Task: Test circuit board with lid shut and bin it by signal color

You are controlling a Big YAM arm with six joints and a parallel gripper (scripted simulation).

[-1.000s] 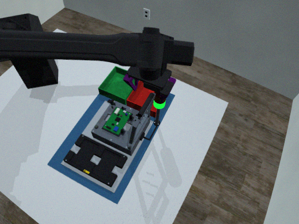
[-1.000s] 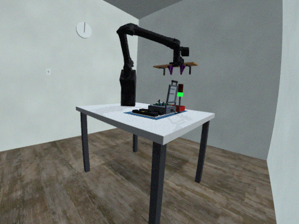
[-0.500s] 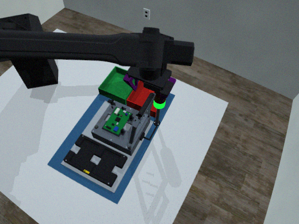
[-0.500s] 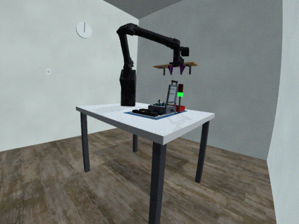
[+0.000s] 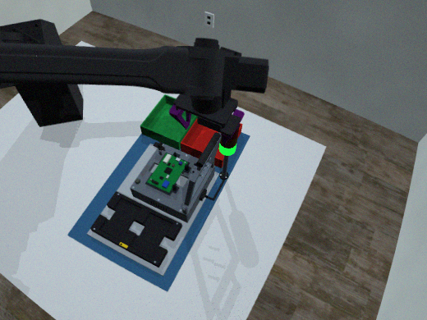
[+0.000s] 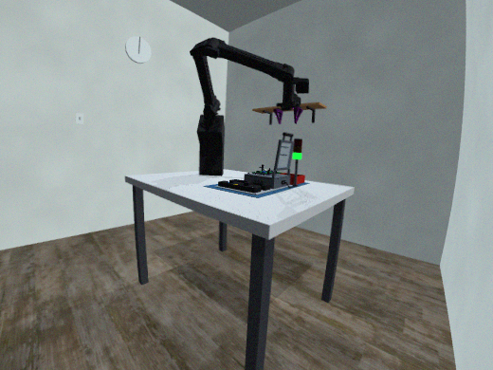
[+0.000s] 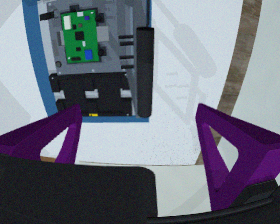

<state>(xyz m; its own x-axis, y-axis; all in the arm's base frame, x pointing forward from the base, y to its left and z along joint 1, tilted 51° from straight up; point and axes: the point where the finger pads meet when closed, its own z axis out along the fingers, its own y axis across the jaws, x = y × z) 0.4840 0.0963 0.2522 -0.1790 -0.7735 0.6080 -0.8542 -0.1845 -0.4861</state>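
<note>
My hand is 12 cm past the green circuit board, 3 cm to the right of it and 26 cm above it. From my hand the other things lie so: black latch hook 16 cm behind, 10 cm to the left, 25 cm below; red bin 3 cm behind, 21 cm to the left, 32 cm below; tester lid 1 cm behind, 15 cm below.
</note>
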